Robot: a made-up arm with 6 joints.
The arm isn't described. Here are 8 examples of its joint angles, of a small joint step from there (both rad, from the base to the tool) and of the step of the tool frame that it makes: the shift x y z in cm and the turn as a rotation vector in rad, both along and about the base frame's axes.
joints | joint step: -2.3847 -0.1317 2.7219 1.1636 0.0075 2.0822 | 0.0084 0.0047 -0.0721 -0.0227 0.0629 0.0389
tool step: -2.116 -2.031 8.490 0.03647 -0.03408 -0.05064
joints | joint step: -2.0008 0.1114 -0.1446 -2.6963 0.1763 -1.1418 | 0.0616 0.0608 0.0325 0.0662 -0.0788 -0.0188
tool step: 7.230 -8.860 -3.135 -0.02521 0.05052 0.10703
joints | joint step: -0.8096 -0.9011 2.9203 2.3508 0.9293 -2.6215 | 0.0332 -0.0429 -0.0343 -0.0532 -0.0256 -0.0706
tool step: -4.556 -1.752 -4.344 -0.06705 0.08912 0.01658
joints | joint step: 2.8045 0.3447 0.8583 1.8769 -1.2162 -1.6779 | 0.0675 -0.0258 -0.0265 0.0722 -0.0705 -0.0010
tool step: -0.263 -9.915 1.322 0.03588 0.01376 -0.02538
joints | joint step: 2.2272 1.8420 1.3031 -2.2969 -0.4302 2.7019 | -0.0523 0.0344 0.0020 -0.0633 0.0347 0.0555
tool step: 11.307 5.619 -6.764 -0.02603 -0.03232 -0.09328
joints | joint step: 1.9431 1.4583 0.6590 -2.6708 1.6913 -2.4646 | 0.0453 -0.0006 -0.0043 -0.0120 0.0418 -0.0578
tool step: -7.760 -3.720 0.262 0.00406 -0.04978 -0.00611
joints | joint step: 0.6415 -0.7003 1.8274 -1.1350 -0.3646 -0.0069 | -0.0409 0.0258 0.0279 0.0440 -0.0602 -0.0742
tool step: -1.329 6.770 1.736 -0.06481 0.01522 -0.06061
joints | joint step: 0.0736 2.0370 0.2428 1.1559 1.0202 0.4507 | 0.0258 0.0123 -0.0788 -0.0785 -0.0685 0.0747
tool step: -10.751 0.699 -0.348 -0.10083 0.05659 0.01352
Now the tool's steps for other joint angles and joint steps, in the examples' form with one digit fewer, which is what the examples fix.
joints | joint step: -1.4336 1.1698 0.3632 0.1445 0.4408 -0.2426 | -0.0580 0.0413 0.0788 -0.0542 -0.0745 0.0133
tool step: -11.47 -5.16 -1.20 0.0378 -0.0157 -0.0975
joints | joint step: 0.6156 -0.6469 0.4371 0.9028 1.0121 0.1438 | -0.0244 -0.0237 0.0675 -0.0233 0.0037 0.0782
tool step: -9.59 -6.58 1.63 0.1050 -0.1039 -0.0573
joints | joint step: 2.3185 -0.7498 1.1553 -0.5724 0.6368 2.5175 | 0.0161 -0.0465 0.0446 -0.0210 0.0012 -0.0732
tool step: 9.89 -7.68 -8.47 0.1275 0.0339 0.0770
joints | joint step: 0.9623 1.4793 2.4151 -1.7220 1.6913 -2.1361 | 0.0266 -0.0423 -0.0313 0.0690 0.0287 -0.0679
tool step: -5.05 0.74 4.78 0.0524 -0.0555 -0.0579
